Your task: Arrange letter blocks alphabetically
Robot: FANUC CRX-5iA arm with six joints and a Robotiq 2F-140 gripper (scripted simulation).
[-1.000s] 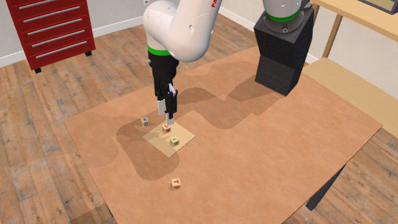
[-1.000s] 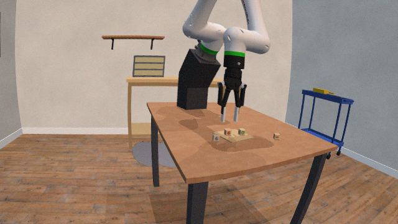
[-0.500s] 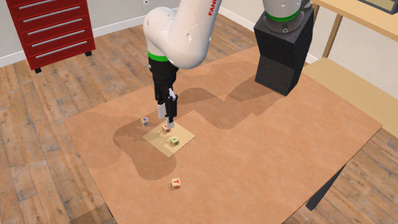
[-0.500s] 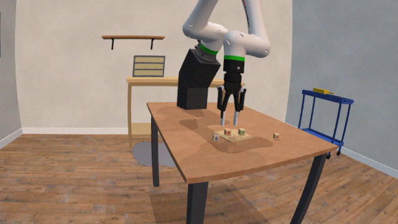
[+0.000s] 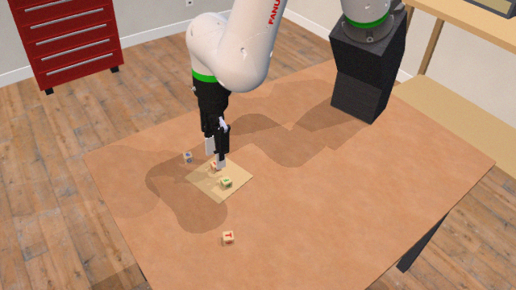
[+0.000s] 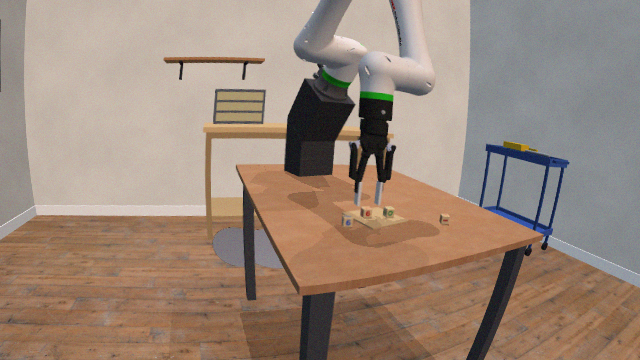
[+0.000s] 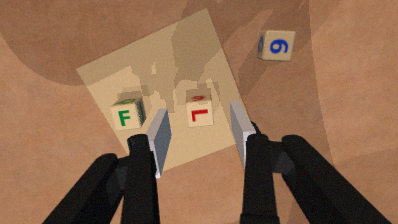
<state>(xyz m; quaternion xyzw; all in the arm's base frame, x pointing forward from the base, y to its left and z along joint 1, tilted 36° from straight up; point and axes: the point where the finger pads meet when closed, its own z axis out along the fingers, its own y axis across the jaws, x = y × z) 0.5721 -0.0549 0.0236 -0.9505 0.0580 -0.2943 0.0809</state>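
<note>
Right now the tan mat is 70 mm below my hand, 30 mm to the left of it and 10 mm ahead of it.
</note>
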